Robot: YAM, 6 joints.
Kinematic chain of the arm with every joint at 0, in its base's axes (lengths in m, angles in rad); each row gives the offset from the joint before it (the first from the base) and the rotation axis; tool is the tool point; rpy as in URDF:
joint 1: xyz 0 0 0.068 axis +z
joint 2: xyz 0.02 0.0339 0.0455 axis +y
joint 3: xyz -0.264 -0.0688 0 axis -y
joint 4: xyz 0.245 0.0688 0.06 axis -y
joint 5: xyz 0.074 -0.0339 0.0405 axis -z
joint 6: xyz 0.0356 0 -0.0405 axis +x
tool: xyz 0 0 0 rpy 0 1.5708 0
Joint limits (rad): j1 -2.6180..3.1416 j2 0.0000..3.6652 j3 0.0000..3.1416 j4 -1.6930..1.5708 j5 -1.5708..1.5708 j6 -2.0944..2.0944
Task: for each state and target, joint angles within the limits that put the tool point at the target. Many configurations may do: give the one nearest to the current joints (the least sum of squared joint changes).
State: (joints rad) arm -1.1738 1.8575 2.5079 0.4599 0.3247 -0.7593
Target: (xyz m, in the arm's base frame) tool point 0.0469 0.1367 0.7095
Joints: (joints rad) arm -1.9392 1.3385 2.8385 0.6651 0.1543 -0.7593
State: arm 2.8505 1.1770 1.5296 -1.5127 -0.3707 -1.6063
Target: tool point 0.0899 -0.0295 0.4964
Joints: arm 2.9576 0.5998 1.9367 -1.5088 -0.3603 -1.6063
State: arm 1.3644 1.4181 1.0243 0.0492 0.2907 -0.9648
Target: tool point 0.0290 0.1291 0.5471
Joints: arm 1.4242 0.8892 1.3649 0.1463 0.2798 -0.9648
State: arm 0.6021 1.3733 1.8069 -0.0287 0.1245 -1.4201
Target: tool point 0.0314 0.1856 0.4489
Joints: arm 1.3979 0.9307 1.2294 -0.3516 -0.0280 -1.4201
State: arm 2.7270 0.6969 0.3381 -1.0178 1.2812 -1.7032
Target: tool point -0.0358 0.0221 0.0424
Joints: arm 3.0326 1.4537 0.0000 -0.5028 0.5325 -1.7032
